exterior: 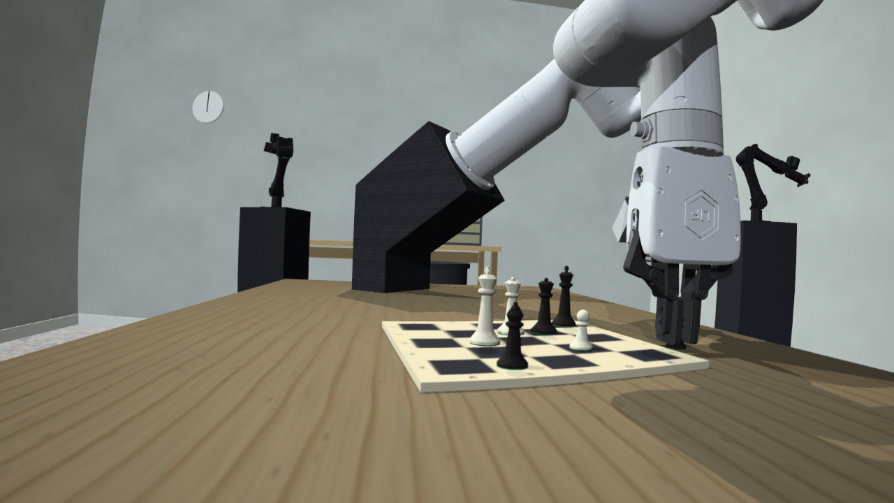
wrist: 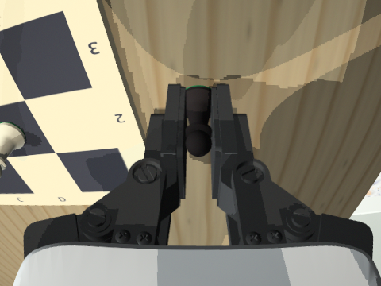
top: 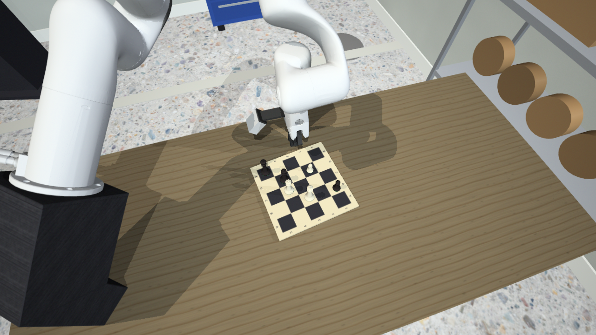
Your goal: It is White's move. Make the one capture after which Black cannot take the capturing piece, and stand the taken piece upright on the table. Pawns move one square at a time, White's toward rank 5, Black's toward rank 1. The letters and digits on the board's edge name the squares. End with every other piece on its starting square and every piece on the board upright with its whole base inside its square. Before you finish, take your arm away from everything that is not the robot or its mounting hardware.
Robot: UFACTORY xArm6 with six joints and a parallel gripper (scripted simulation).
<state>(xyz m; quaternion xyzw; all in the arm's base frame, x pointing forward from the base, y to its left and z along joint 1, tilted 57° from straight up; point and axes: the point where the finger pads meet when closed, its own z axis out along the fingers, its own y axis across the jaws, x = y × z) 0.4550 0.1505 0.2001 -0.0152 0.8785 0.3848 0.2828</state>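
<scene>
The black pawn lies 10 mm below my hand. Also, from my hand: black queen 30 mm behind, 120 mm to the right, 10 mm above; black king 80 mm behind, 100 mm to the right, 10 mm above; white pawn 40 mm ahead, 90 mm to the right, 10 mm below.
</scene>
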